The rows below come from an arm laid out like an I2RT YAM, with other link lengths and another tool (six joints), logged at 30 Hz.
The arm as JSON. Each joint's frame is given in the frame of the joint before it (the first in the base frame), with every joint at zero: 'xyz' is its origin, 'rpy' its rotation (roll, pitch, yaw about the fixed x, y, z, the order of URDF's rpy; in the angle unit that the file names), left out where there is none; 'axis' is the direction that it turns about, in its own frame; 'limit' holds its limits. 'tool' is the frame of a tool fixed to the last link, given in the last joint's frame.
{
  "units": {
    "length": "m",
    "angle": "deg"
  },
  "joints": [
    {
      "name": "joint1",
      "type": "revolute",
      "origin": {
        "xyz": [
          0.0,
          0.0,
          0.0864
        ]
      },
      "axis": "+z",
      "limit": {
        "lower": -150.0,
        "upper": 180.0
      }
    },
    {
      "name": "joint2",
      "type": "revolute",
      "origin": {
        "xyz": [
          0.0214,
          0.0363,
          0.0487
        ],
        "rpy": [
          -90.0,
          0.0,
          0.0
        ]
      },
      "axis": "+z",
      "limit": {
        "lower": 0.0,
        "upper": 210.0
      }
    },
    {
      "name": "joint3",
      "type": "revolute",
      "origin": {
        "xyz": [
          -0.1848,
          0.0,
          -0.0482
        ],
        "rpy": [
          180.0,
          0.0,
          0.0
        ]
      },
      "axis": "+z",
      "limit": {
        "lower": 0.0,
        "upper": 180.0
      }
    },
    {
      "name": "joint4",
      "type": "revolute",
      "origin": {
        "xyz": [
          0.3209,
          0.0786,
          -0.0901
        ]
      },
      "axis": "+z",
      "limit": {
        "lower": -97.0,
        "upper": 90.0
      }
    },
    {
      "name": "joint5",
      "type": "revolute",
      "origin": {
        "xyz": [
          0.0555,
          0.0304,
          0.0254
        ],
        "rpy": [
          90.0,
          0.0,
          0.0
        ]
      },
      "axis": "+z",
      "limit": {
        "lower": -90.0,
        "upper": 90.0
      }
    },
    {
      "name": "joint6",
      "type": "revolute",
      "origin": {
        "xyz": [
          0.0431,
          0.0,
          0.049
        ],
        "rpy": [
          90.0,
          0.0,
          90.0
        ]
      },
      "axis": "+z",
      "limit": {
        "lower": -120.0,
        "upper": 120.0
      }
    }
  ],
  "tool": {
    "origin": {
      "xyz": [
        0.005,
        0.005,
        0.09
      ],
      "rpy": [
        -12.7,
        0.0,
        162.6
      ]
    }
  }
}
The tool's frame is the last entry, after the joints.
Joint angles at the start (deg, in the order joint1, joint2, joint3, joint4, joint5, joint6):
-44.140 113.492 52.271 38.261 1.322 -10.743
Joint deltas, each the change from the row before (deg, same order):
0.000 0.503 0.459 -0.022 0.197 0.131
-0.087 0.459 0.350 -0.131 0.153 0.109
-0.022 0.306 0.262 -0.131 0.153 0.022
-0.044 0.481 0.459 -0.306 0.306 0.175
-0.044 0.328 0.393 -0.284 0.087 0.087
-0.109 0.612 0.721 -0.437 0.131 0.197
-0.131 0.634 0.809 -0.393 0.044 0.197
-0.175 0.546 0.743 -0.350 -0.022 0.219
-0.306 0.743 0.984 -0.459 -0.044 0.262
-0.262 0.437 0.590 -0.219 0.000 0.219
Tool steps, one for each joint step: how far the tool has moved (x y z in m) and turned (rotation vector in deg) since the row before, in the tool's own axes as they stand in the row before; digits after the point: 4 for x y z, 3 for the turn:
-0.0001 -0.0009 0.0013 0.151 -0.168 0.095
-0.0003 -0.0019 0.0008 0.322 -0.121 0.113
-0.0001 -0.0011 0.0006 0.236 -0.075 0.009
-0.0003 -0.0018 0.0010 0.452 -0.189 0.143
-0.0003 -0.0008 0.0010 0.253 -0.032 0.092
-0.0007 -0.0015 0.0019 0.399 -0.101 0.211
-0.0011 -0.0009 0.0023 0.270 -0.096 0.226
-0.0014 -0.0007 0.0022 0.201 -0.112 0.267
-0.0024 -0.0013 0.0029 0.305 -0.189 0.348
-0.0022 -0.0009 0.0018 0.169 -0.248 0.279

